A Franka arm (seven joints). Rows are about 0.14 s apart.
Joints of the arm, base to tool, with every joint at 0 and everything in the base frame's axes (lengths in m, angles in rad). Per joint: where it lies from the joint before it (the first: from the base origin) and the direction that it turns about. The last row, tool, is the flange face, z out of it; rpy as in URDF.
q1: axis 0 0 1 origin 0.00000 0.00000 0.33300
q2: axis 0 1 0 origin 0.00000 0.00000 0.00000
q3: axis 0 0 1 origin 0.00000 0.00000 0.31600
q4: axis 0 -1 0 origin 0.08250 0.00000 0.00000
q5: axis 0 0 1 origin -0.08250 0.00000 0.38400
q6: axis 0 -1 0 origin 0.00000 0.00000 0.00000
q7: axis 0 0 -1 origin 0.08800 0.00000 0.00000
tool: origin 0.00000 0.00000 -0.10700 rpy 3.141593 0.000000 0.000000
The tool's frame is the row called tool.
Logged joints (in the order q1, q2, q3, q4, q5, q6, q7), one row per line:
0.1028, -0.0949, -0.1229, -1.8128, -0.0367, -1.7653, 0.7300
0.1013, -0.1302, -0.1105, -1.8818, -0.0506, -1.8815, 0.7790
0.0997, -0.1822, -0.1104, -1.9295, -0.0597, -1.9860, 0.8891
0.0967, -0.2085, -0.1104, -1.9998, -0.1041, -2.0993, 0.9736
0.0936, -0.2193, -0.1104, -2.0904, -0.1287, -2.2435, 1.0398
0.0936, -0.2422, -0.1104, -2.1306, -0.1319, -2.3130, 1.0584
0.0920, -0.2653, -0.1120, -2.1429, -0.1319, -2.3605, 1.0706
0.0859, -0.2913, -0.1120, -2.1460, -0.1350, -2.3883, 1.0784
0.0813, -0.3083, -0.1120, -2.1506, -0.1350, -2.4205, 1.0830
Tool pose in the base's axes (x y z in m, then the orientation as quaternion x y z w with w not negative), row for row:
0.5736, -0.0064, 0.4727, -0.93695, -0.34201, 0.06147, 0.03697
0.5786, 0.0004, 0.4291, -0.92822, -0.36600, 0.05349, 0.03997
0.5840, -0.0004, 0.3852, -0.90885, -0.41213, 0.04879, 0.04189
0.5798, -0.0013, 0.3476, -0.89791, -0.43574, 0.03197, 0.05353
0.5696, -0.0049, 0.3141, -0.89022, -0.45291, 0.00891, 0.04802
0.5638, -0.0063, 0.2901, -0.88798, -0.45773, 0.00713, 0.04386
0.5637, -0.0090, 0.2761, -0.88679, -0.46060, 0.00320, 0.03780
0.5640, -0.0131, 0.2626, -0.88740, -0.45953, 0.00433, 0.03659
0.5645, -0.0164, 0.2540, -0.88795, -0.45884, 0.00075, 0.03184
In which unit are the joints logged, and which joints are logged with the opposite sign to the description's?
The joints are logged in radians. Opposite sign: q2, q5, q6, q7.
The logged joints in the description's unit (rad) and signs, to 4 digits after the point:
0.1028, 0.0949, -0.1229, -1.8128, 0.0367, 1.7653, -0.7300
0.1013, 0.1302, -0.1105, -1.8818, 0.0506, 1.8815, -0.7790
0.0997, 0.1822, -0.1104, -1.9295, 0.0597, 1.9860, -0.8891
0.0967, 0.2085, -0.1104, -1.9998, 0.1041, 2.0993, -0.9736
0.0936, 0.2193, -0.1104, -2.0904, 0.1287, 2.2435, -1.0398
0.0936, 0.2422, -0.1104, -2.1306, 0.1319, 2.3130, -1.0584
0.0920, 0.2653, -0.1120, -2.1429, 0.1319, 2.3605, -1.0706
0.0859, 0.2913, -0.1120, -2.1460, 0.1350, 2.3883, -1.0784
0.0813, 0.3083, -0.1120, -2.1506, 0.1350, 2.4205, -1.0830

